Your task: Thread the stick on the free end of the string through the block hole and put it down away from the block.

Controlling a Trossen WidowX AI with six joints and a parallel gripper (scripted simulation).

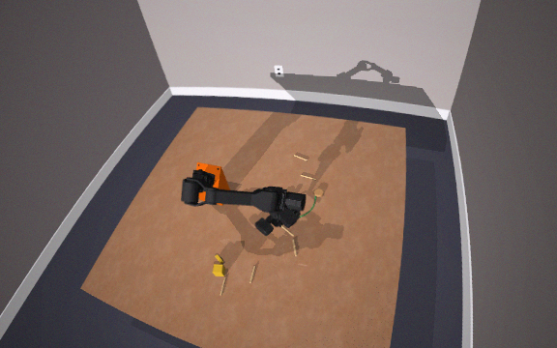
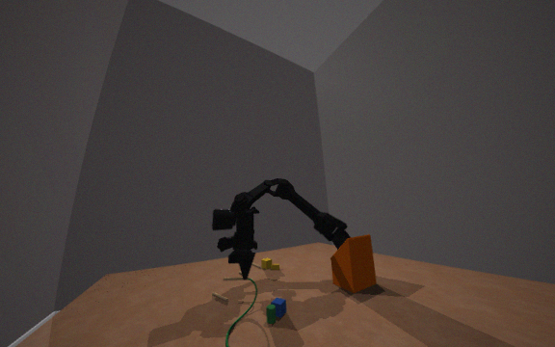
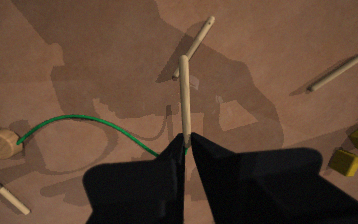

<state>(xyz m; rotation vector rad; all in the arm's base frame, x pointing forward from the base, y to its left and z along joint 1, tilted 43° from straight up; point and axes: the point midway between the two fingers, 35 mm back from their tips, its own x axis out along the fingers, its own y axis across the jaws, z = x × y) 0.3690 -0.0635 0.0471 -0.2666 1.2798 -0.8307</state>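
My gripper tip is now 1 cm short of the thin stick and 1 cm to the left of it. The rest, counted from my gripper tip: blue block: 6 cm behind, 11 cm to the left, 4 cm below; round wooden button: 8 cm ahead, 23 cm to the left, 5 cm below; green cylinder: 3 cm behind, 13 cm to the left, 4 cm below.
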